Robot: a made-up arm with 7 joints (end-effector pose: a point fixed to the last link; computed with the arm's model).
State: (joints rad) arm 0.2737 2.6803 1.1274 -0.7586 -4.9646 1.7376 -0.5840
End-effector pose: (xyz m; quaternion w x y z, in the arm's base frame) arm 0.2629 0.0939 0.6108 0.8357 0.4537 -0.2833 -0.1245
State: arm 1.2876 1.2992 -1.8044 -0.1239 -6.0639 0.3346 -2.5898
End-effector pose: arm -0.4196 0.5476 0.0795 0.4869 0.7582 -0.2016 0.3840
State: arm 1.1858 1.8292 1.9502 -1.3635 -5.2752 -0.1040 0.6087
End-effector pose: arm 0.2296 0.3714 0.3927 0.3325 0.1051 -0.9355 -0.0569
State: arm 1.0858 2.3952 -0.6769 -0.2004 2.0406 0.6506 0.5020
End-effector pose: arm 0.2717 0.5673 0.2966 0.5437 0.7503 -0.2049 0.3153
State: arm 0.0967 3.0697 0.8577 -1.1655 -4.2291 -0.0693 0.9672
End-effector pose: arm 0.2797 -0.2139 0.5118 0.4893 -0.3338 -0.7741 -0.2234
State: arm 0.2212 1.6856 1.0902 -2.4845 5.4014 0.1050 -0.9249
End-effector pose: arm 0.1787 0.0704 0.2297 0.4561 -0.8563 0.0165 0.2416
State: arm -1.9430 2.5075 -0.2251 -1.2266 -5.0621 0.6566 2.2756
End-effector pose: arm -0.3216 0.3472 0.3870 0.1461 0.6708 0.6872 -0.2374
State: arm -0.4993 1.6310 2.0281 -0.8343 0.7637 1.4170 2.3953
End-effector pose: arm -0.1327 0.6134 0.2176 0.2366 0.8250 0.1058 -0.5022
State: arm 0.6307 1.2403 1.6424 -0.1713 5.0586 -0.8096 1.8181
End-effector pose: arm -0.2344 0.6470 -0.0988 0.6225 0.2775 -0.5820 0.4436
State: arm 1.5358 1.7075 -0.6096 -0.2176 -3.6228 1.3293 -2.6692
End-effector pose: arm -0.1841 0.6497 0.1664 0.7995 -0.1731 0.4576 -0.3484
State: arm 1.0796 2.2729 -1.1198 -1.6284 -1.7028 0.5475 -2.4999
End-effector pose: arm -0.1003 0.5181 -0.0741 0.9673 0.2147 0.0158 0.1341
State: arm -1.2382 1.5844 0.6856 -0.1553 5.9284 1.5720 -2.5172
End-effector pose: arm 0.1999 0.6344 0.2014 0.8068 0.1618 0.0983 -0.5596
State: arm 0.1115 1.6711 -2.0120 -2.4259 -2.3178 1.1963 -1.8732
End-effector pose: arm -0.1596 0.1243 -0.2449 0.5847 -0.6199 -0.0701 0.5186
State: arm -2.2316 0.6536 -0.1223 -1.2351 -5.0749 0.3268 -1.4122
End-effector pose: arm 0.1671 -0.0964 0.5786 0.1269 -0.2616 0.9162 0.2757
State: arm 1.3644 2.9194 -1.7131 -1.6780 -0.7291 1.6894 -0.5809
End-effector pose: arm 0.0673 0.4573 0.2418 0.6165 -0.0120 -0.5755 0.5372
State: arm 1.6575 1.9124 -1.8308 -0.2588 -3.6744 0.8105 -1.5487
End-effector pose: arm -0.0868 0.6375 0.2639 0.3406 0.0998 0.9290 -0.1045
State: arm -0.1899 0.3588 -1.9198 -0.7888 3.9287 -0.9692 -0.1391
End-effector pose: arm 0.0306 -0.0076 -0.6680 0.6209 0.3318 -0.0692 0.7069
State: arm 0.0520 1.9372 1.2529 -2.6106 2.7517 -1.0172 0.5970
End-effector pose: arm 0.0913 -0.0293 0.2409 0.1854 -0.8142 -0.5412 -0.0987
